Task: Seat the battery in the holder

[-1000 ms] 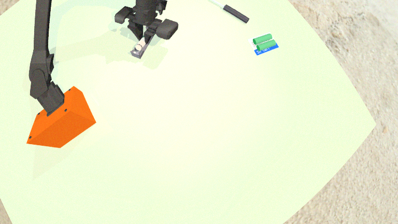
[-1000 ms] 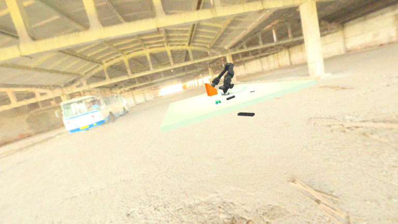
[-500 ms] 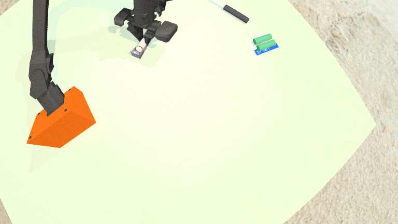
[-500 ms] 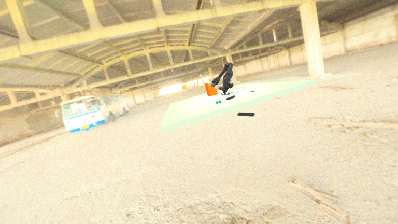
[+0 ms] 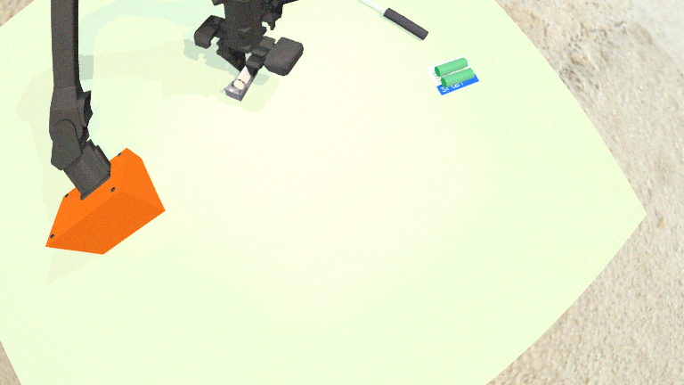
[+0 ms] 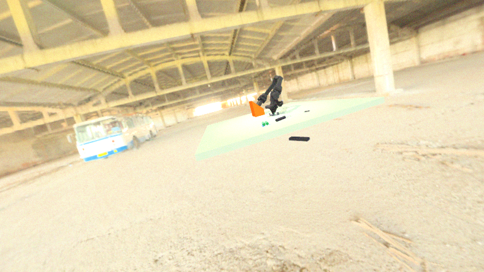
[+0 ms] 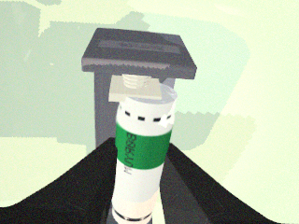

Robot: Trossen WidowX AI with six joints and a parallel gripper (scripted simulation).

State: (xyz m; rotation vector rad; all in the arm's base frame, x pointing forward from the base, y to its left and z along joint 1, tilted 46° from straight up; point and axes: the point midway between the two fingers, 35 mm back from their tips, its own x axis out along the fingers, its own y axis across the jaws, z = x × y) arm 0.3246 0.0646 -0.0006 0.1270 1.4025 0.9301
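Right now my gripper tip is 10 mm below the battery. Also, from my gripper tip: dark bar (290 mm ahead, 200 mm below, 40 mm to the left); then dark flat object (270 mm ahead, 170 mm to the left, 10 mm below); then black-handled screwdriver (290 mm ahead, 40 mm to the right).
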